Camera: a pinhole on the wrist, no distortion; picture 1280 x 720 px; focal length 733.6 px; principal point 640.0 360.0 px. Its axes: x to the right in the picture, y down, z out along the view. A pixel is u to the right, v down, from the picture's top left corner.
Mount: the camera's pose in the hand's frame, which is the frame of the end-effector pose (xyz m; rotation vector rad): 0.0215 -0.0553 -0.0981 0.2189 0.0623 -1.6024
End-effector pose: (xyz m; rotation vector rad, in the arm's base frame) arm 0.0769 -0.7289 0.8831 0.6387 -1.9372 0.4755
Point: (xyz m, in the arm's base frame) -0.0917 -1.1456 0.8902
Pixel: 766 664
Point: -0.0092 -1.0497 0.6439
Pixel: 722 228
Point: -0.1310 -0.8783 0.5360
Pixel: 390 76
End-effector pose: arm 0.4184 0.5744 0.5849 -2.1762 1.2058 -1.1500
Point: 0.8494 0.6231 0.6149
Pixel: 849 568
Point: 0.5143 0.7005 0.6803
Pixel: 1190 165
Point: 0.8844 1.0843 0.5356
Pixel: 1075 22
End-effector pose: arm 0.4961 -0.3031 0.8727 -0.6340 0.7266 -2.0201
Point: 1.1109 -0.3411 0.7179
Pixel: outside the picture
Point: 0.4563 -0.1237 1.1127
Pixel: 1190 89
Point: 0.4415 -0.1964 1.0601
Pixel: 1103 235
